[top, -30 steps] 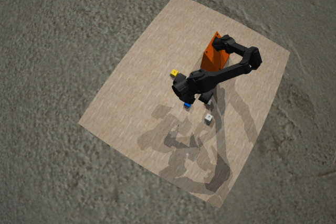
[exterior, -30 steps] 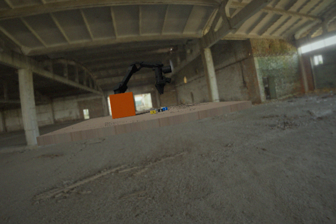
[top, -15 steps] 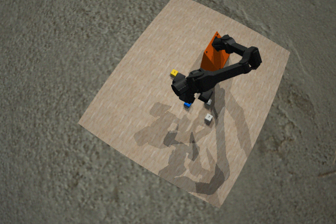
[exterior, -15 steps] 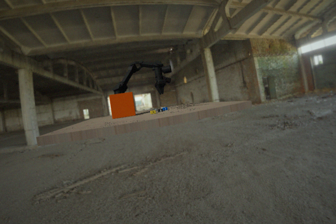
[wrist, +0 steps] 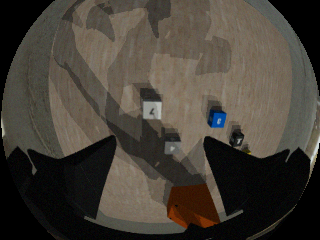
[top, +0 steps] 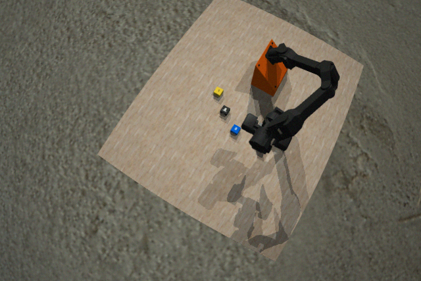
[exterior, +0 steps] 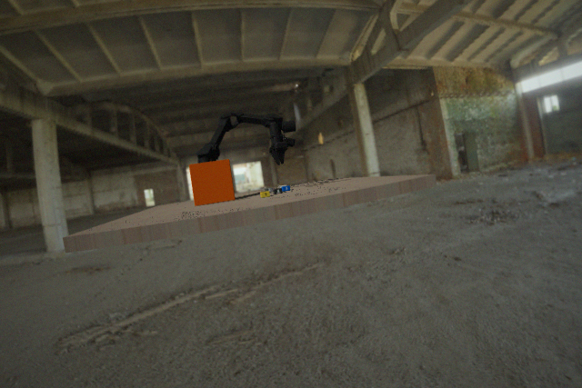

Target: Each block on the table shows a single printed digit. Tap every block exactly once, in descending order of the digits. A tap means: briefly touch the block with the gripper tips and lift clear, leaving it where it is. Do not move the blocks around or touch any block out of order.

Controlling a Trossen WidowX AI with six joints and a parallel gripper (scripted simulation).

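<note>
Now: the white block 1 cm to the left of my gripper tip and 12 cm below it. The rest, counted from my gripper tip: blue block: 3 cm behind, 12 cm to the right, 12 cm below; then black block: 8 cm behind, 20 cm to the right, 12 cm below; then grey block: 8 cm behind, 3 cm to the right, 12 cm below.
</note>
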